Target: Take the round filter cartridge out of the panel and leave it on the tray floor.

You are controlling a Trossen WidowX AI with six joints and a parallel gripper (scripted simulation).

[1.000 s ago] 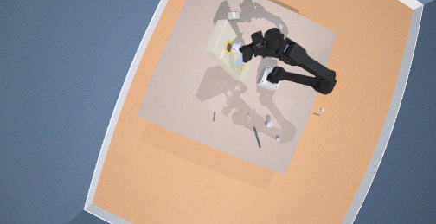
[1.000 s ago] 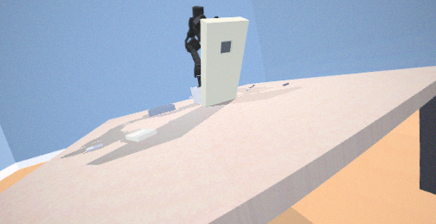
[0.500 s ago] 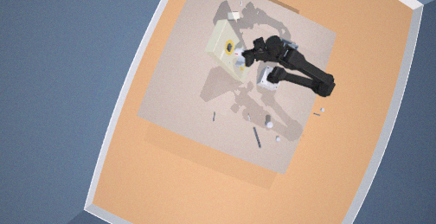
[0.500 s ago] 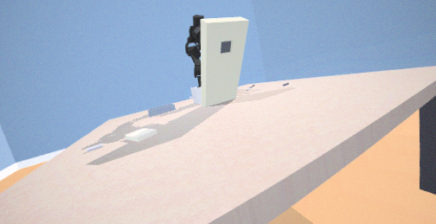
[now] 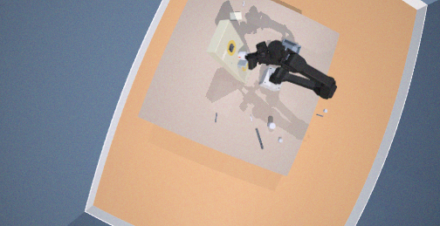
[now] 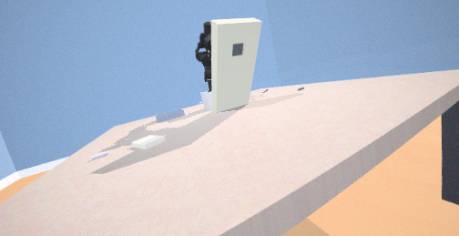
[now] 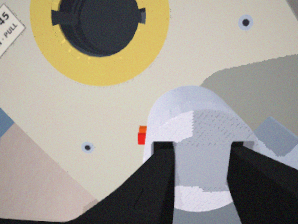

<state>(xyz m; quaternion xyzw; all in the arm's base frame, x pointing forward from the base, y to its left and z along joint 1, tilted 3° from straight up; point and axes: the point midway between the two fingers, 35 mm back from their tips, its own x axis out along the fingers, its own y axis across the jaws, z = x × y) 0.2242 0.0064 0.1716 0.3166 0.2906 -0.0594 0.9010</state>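
Now: the white round filter cartridge 10 mm ahead of my gripper tip and 10 mm below it. The rest, counted from my gripper tip: white block (200 mm ahead, 370 mm to the right, 230 mm below); grey tray (300 mm behind, 300 mm to the right, 230 mm below).
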